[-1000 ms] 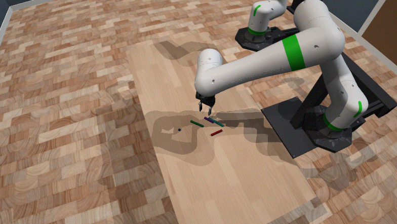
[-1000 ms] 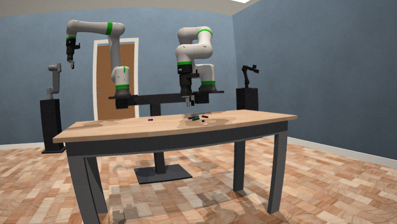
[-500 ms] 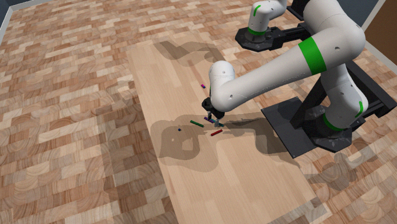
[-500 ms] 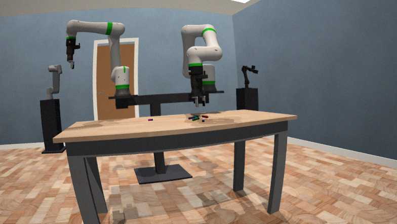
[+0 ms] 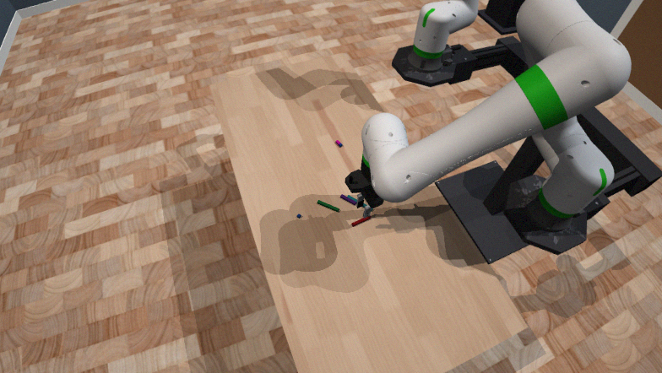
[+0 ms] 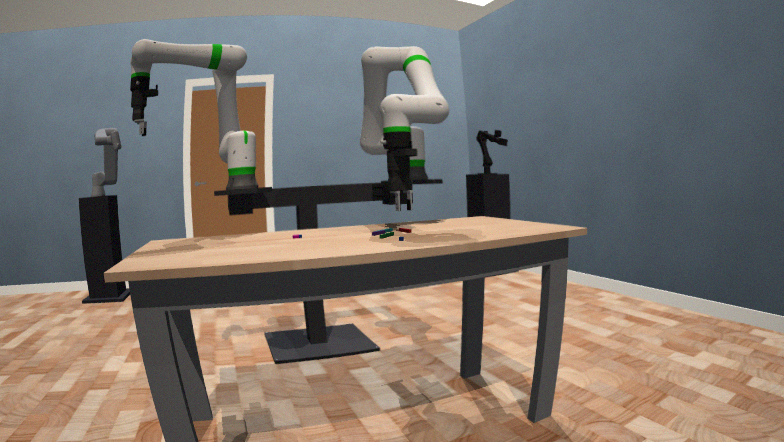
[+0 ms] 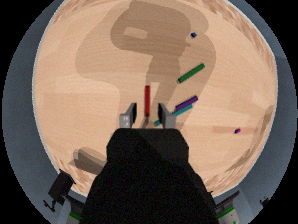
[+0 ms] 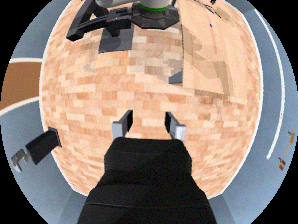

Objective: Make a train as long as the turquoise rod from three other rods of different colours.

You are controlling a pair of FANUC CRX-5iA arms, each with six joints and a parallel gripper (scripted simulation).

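Now: the red rod 8 cm below my left hand. The rest, counted from my left hand: turquoise rod 8 cm below, 7 cm to the right, 2 cm behind; green rod 9 cm to the right, 8 cm below, 8 cm ahead; purple rod 9 cm to the right, 8 cm below, 1 cm ahead.
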